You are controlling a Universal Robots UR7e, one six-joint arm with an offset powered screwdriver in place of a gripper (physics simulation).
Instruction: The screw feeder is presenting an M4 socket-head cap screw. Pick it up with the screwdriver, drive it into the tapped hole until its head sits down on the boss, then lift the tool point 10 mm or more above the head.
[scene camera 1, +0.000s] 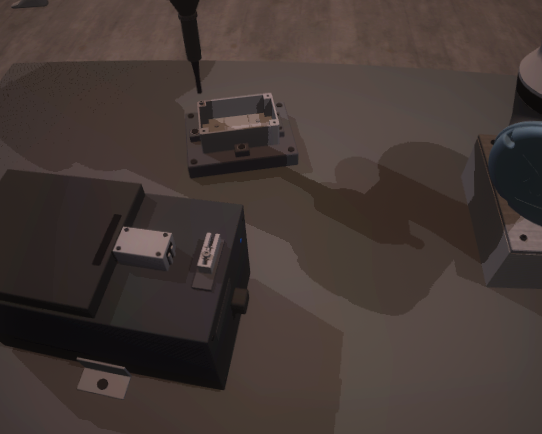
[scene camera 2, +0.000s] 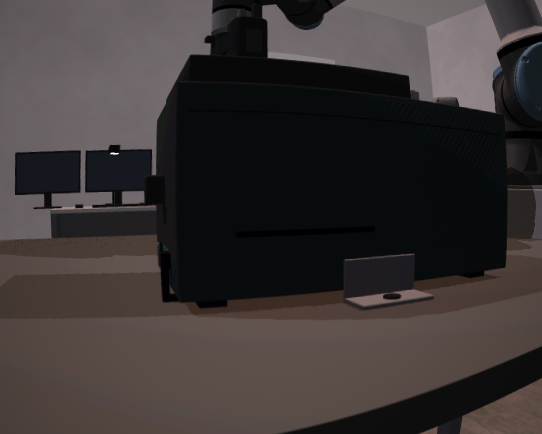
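My screwdriver (scene camera 1: 199, 92) points down in scene camera 1. Its bit tip is a short way above the back left corner of the open grey box, apart from it, and no screw shows on it. A small dark round screw head (scene camera 1: 201, 103) appears to sit on that corner's boss; its exact seating is too small to tell. The box (scene camera 1: 235, 139) stands on a dark fixture plate (scene camera 1: 220, 163). The black screw feeder (scene camera 1: 165, 312) (scene camera 2: 320, 175) has a pale pick-up block (scene camera 1: 208, 252) on top with a small round feature. In scene camera 2 the feeder hides the bit and the box.
A white cover block (scene camera 1: 145, 245) stands on the feeder. A small angled bracket (scene camera 1: 112, 387) (scene camera 2: 379, 275) is at the feeder's front. The blue-capped arm joint (scene camera 1: 522, 172) and a pale pedestal block (scene camera 1: 482, 220) are at the right. Two monitors (scene camera 2: 47, 172) (scene camera 2: 118, 171) stand behind.
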